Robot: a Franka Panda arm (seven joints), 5 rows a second.
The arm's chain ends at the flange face. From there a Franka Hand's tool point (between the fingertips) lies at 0.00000 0.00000 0.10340 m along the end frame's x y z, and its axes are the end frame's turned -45 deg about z.
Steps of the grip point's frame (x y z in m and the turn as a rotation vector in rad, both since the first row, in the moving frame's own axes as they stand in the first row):
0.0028, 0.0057, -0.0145, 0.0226, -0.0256, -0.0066
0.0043, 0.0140, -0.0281, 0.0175, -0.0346, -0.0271
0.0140, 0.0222, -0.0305, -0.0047, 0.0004, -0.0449
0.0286, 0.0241, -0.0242, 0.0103, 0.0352, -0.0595
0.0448, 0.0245, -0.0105, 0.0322, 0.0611, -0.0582
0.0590, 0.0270, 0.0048, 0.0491, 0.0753, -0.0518
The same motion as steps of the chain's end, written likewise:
0.0095, 0.0018, -0.0144, -0.0021, -0.0341, -0.0066
0.0167, 0.0056, -0.0280, -0.0121, -0.0368, -0.0271
0.0252, 0.0055, -0.0305, -0.0030, 0.0036, -0.0449
0.0355, 0.0002, -0.0241, 0.0322, 0.0176, -0.0595
0.0471, -0.0075, -0.0103, 0.0660, 0.0204, -0.0582
0.0591, -0.0135, 0.0052, 0.0880, 0.0185, -0.0518

